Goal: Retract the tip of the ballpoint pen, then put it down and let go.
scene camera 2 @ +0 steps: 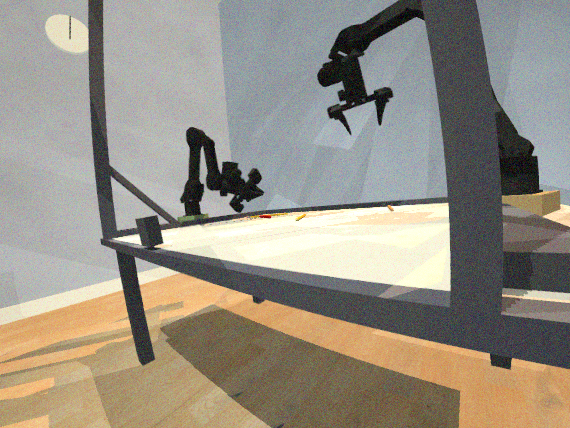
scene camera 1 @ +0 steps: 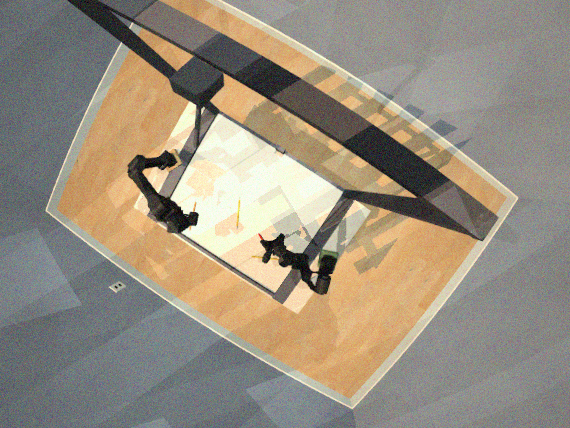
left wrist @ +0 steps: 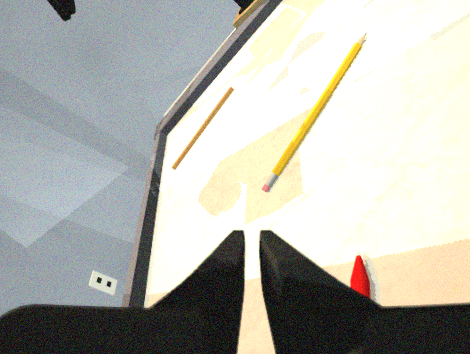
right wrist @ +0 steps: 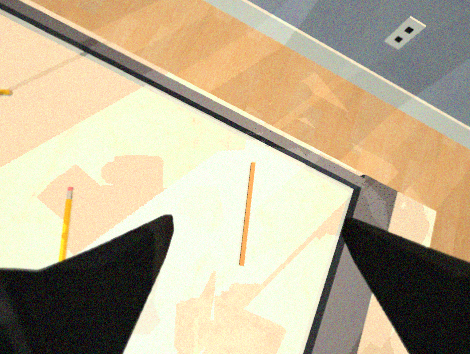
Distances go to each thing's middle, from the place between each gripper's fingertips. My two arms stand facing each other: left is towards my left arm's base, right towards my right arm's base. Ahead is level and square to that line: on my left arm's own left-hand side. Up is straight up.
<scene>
My right gripper is now 25 cm above the yellow pencil [left wrist: 334, 82], 18 cm to the right of it and 13 cm past it.
My left hand is 190 mm to the left of the yellow pencil, 90 mm above it and 40 mm past it.
</scene>
